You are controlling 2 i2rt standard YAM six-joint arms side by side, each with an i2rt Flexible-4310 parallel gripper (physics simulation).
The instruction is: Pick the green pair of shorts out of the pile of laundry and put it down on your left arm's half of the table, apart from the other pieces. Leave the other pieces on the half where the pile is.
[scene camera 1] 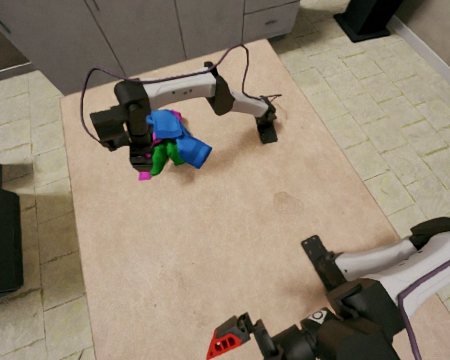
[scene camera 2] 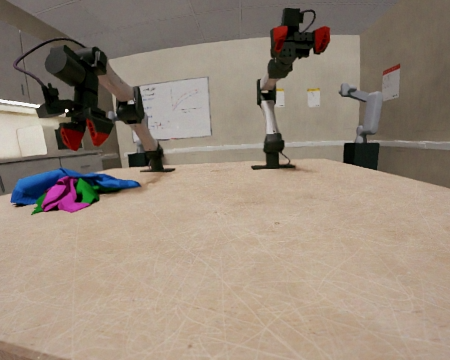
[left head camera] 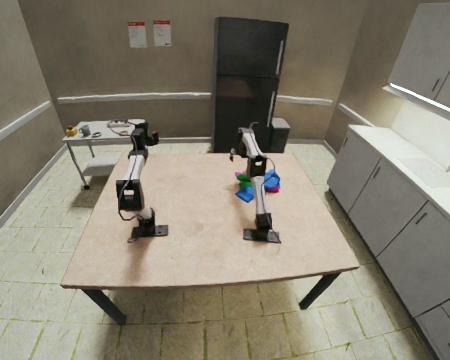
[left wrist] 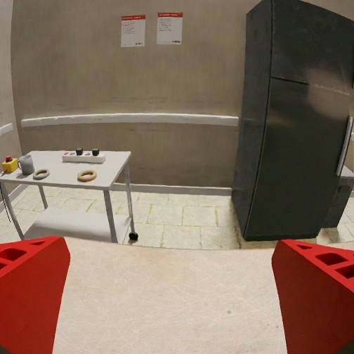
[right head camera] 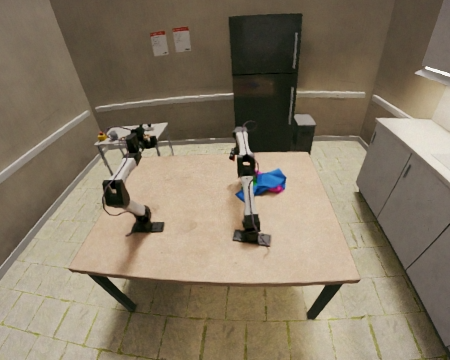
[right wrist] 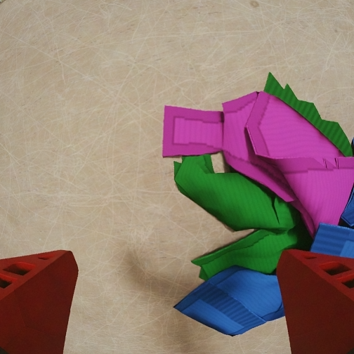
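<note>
The green shorts (left head camera: pixel 243 177) (scene camera 1: pixel 159 157) (scene camera 2: pixel 88 192) (right wrist: pixel 235 202) lie crumpled in the pile, partly under a magenta piece (scene camera 2: pixel 62 194) (right wrist: pixel 295 130) and blue cloth (left head camera: pixel 246 193) (right head camera: pixel 272 181) (scene camera 1: pixel 195 151) (scene camera 2: pixel 37 185) (right wrist: pixel 230 302). In the right wrist view two green folds stick out between the magenta and the blue; another green edge shows beyond the magenta. My right gripper (scene camera 2: pixel 85 142) (right wrist: pixel 176 265) is open and empty, pointing down above the pile. My left gripper (scene camera 2: pixel 301 41) (left wrist: pixel 170 253) is open and empty, raised high over its own half.
The pile lies on the right arm's half of the table (left head camera: pixel 200 260) (right head camera: pixel 200 260) (scene camera 1: pixel 225 225) (scene camera 2: pixel 240 280). In the left head camera a side table (left head camera: pixel 102 131) and a fridge (left head camera: pixel 247 90) stand beyond the far edge. Cabinets (left head camera: pixel 380 172) stand at the right.
</note>
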